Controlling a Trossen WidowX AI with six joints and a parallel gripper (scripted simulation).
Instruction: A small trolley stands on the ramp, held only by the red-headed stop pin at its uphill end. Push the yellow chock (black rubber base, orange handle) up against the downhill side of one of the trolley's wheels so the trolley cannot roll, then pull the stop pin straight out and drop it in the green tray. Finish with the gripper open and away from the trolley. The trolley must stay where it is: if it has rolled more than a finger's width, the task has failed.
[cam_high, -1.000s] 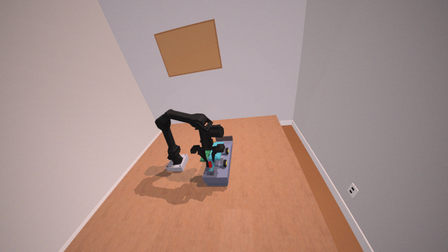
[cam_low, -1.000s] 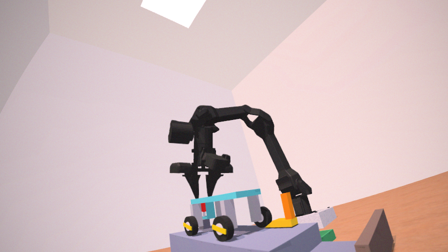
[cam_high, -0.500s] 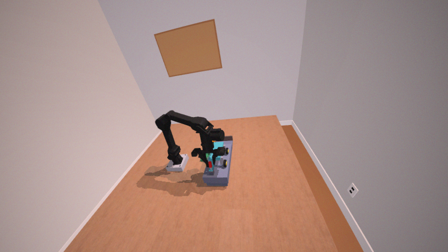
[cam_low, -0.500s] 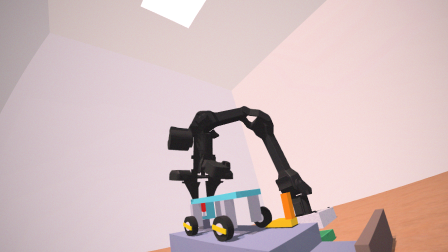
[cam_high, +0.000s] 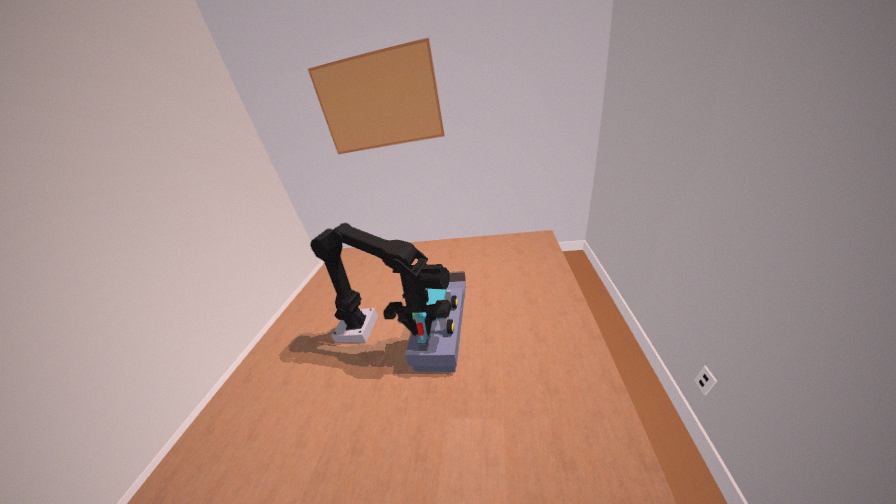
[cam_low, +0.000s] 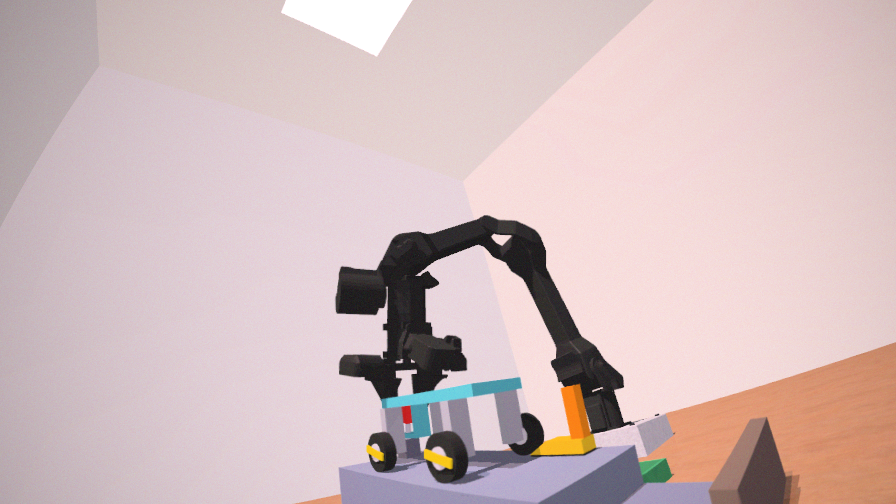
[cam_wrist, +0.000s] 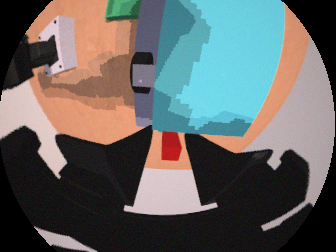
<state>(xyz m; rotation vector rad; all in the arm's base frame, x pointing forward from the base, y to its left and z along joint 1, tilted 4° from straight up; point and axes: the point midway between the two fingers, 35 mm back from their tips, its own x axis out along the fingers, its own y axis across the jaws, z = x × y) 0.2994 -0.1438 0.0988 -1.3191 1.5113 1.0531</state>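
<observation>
Right now the yellow chock is 20 mm behind my gripper tip, 230 mm to the left of it and 50 mm below it. From my gripper tip the other things lie so: trolley: 30 mm ahead, 110 mm to the left, 20 mm below; then red-headed stop pin: right at my gripper tip; then grey ramp: 30 mm ahead, 120 mm to the left, 80 mm below.
</observation>
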